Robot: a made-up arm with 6 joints. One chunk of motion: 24 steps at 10 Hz.
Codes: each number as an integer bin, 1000 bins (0 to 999) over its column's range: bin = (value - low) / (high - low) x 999, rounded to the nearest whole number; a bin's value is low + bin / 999 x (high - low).
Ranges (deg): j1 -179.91..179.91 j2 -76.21..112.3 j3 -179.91..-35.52 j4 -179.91..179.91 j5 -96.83..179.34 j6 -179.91..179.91
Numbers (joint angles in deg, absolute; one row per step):
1: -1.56 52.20 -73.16 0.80 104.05 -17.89
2: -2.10 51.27 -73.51 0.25 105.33 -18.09
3: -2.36 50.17 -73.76 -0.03 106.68 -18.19
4: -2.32 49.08 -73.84 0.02 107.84 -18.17
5: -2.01 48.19 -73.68 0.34 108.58 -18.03
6: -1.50 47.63 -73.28 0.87 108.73 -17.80
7: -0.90 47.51 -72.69 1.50 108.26 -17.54
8: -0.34 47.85 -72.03 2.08 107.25 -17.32
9: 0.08 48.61 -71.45 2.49 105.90 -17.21
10: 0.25 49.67 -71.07 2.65 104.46 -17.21
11: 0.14 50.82 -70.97 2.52 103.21 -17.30
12: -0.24 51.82 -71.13 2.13 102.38 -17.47
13: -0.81 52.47 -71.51 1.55 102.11 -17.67
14: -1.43 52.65 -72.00 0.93 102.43 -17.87
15: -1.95 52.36 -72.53 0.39 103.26 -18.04
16: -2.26 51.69 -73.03 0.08 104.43 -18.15
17: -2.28 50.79 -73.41 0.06 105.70 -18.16
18: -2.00 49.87 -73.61 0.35 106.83 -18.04
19: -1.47 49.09 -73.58 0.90 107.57 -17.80
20: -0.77 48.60 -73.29 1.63 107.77 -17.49
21: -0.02 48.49 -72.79 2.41 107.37 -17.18
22: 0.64 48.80 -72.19 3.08 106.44 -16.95
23: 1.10 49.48 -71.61 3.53 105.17 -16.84
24: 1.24 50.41 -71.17 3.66 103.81 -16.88
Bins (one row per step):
1: 495 681 739 502 727 450
2: 494 676 736 500 731 449
3: 493 670 734 499 736 449
4: 493 664 734 500 740 449
5: 494 659 735 500 743 449
6: 495 656 738 502 744 450
7: 497 656 742 504 742 451
8: 499 657 746 505 738 451
9: 500 661 750 506 733 452
10: 500 667 753 507 728 452
11: 500 673 754 506 724 451
12: 499 678 753 505 721 451
13: 497 682 750 504 720 450
14: 496 683 747 502 721 450
15: 494 681 743 501 724 449
16: 493 678 739 500 728 449
17: 493 673 737 500 733 449
18: 494 668 735 500 737 449
19: 495 664 736 502 739 450
20: 497 661 738 504 740 451
21: 499 661 741 506 739 452
22: 501 662 745 508 735 452
23: 503 666 749 509 731 453
24: 503 671 752 510 726 453

